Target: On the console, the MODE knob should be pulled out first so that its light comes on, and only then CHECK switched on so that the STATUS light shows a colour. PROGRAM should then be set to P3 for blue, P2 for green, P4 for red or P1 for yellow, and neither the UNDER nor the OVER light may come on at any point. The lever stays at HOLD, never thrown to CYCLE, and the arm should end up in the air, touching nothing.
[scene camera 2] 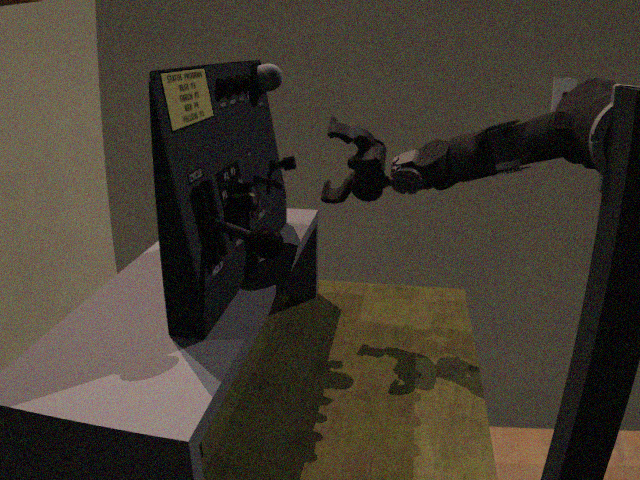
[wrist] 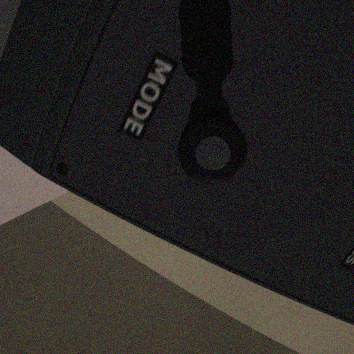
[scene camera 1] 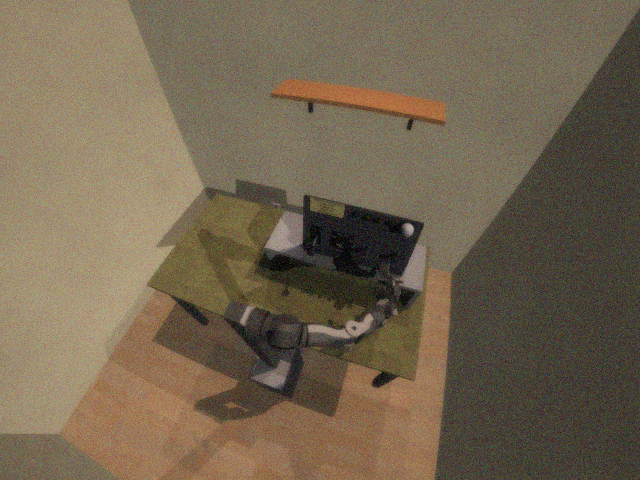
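Labels:
On a dark console, (scene camera 2: 211, 124) and (scene camera 1: 339, 219) are the same spot.

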